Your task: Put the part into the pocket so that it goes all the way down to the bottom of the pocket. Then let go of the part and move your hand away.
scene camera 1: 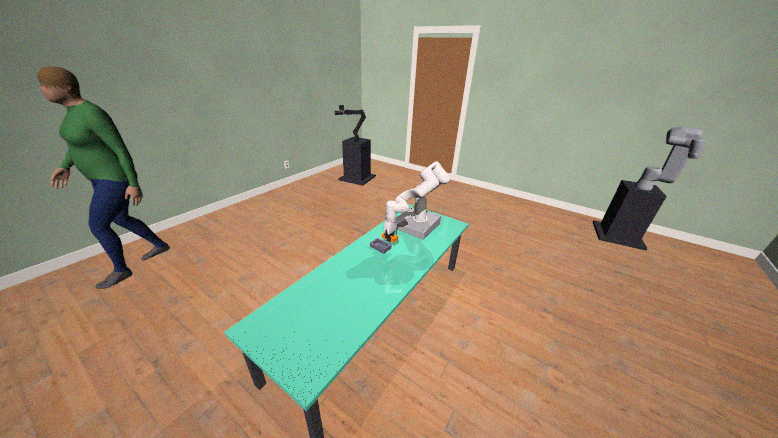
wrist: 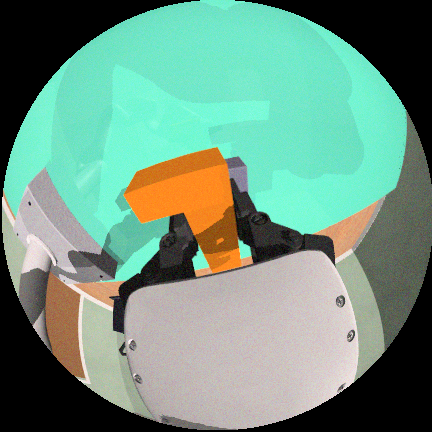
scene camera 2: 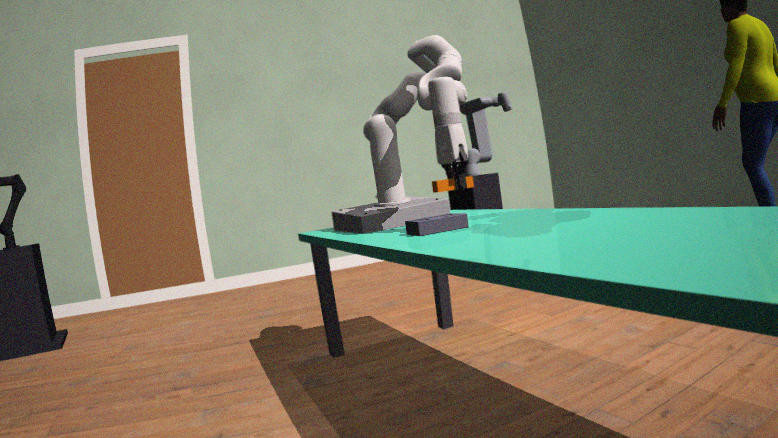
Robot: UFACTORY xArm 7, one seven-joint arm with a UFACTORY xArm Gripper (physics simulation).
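Places are measured from the arm's base along level axes (x ahead, y left, z up), in centimetres.
Pixels of known places: gripper, fingertip midpoint: (scene camera 1: 390, 240) (wrist: 207, 198) (scene camera 2: 458, 189); arm's base at its link origin: (scene camera 1: 420, 218) (wrist: 40, 249) (scene camera 2: 392, 203).
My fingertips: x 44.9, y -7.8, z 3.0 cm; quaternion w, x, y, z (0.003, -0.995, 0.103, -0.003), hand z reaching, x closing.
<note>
For each thing: its top centre in the pictures, then the offset to it from my fingertips. Level surfaces: height alone.
- orange angled block at its top centre: (wrist: 197, 242) (scene camera 2: 449, 178) (scene camera 1: 389, 235) dy -1.0, dx -1.7, dz +3.0 cm
- dark grey-purple block at its top centre: (wrist: 219, 214) (scene camera 2: 435, 217) (scene camera 1: 380, 243) dy -8.0, dx -1.0, dz -6.3 cm
- long teal table at its surface level: dz -9.9 cm
The part is an orange angled block (scene camera 1: 394, 238) (scene camera 2: 441, 186) (wrist: 180, 195), with one arm running to the left and one towards the palm in the wrist view. My gripper (scene camera 1: 388, 237) (scene camera 2: 458, 181) (wrist: 207, 198) is shut on it and holds it in the air above the table. The pocket is in a dark grey-purple block (scene camera 1: 376, 248) (scene camera 2: 438, 224) (wrist: 239, 176) on the table. In scene camera 2 the part is clearly higher than this block. In the wrist view the part and the right finger hide most of the block, and the pocket's inside cannot be seen.
The long teal table (scene camera 1: 304, 310) (scene camera 2: 626, 244) carries the arm's grey base plinth (scene camera 1: 427, 230) (scene camera 2: 356, 220) (wrist: 62, 222), close to the pocket block. Other arms stand on black pedestals (scene camera 1: 356, 160) (scene camera 1: 631, 214) away from the table. A person in green (scene camera 1: 95, 144) and one in yellow (scene camera 2: 752, 59) are beyond it.
</note>
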